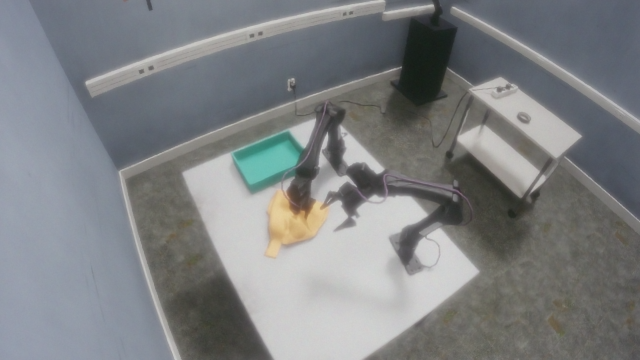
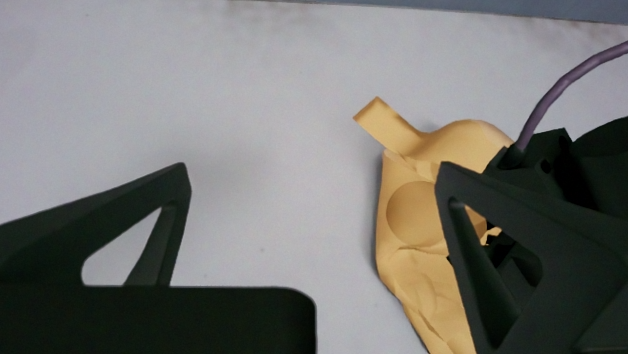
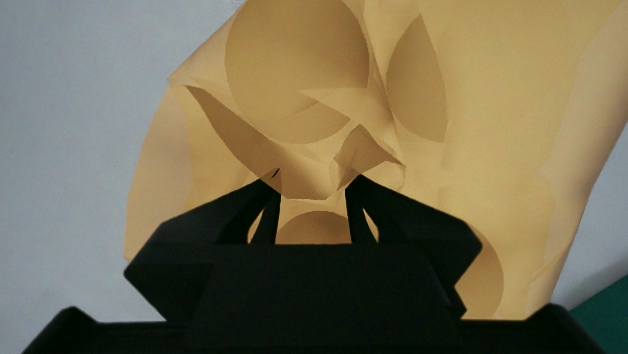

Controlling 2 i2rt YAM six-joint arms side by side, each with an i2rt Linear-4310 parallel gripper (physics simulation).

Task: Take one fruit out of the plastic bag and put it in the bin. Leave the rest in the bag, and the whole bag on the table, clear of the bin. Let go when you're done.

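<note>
The orange plastic bag (image 1: 285, 230) (image 2: 430, 305) (image 3: 500, 100) lies crumpled on the table. Round fruit shapes show through its film, one fruit (image 2: 411, 212) (image 3: 297, 55) near the folds of the bag's opening. My right gripper (image 1: 303, 210) (image 3: 313, 176) points down at the bag, its fingers partly open. Its fingertips are at a fold near the opening, partly behind film, and another round shape shows between the fingers; contact is unclear. My left gripper (image 1: 333, 217) (image 2: 312, 175) is wide open and empty, above the table beside the bag. The teal bin (image 1: 265, 161) (image 3: 607, 310) stands behind the bag.
The white table (image 1: 300, 320) carries both arms. The right arm reaches down between the left gripper and the bin, and its cable (image 2: 560, 82) shows close to the left gripper. A white cart (image 1: 542, 127) and a black cabinet (image 1: 427, 60) stand on the floor beyond the table.
</note>
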